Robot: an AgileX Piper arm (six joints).
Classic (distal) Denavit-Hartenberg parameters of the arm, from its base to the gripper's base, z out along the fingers. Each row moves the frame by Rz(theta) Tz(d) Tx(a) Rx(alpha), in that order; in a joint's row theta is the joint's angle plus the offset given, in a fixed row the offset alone. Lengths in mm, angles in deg.
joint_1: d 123, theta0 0, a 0, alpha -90
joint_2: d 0, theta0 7.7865, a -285.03, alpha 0
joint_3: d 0, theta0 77.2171, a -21.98, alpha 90
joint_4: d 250.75, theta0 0, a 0, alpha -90
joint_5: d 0, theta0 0, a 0, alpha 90
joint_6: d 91, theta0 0, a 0, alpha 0
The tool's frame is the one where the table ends.
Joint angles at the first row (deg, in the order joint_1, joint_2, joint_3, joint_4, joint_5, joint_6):
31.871, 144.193, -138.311, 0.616, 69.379, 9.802
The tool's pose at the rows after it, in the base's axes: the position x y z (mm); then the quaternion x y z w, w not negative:
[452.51, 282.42, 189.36, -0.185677, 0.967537, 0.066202, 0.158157]
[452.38, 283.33, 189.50, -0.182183, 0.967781, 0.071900, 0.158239]
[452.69, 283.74, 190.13, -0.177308, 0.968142, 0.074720, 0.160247]
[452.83, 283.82, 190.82, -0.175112, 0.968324, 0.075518, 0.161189]
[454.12, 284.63, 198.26, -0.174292, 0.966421, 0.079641, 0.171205]
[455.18, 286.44, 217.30, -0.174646, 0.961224, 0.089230, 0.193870]
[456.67, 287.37, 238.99, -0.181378, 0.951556, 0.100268, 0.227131]
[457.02, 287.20, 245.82, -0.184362, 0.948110, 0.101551, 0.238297]
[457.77, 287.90, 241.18, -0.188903, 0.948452, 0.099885, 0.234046]
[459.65, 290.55, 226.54, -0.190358, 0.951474, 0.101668, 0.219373]
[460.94, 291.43, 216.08, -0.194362, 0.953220, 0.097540, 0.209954]
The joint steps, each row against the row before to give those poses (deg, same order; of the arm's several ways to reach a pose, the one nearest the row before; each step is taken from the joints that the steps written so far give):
0.000, 0.001, -0.003, 0.000, 0.002, 0.225
0.000, -0.002, 0.005, 0.565, -0.253, 0.296
0.000, 0.001, -0.100, 0.126, -0.243, 0.539
0.000, 0.000, -0.141, 0.000, 0.001, 0.257
0.000, 0.136, -1.808, 0.000, 0.409, 0.078
0.096, 0.055, -4.076, 0.040, 1.141, 0.000
0.000, -0.004, -4.362, 0.000, 0.256, -0.934
0.000, 0.004, -1.385, -0.225, 0.096, -0.389
0.000, 0.547, -0.121, 0.132, 0.121, -0.534
0.000, 1.554, -0.006, 0.836, 0.003, -0.193
0.000, 0.969, 0.251, 0.042, -0.001, -0.449

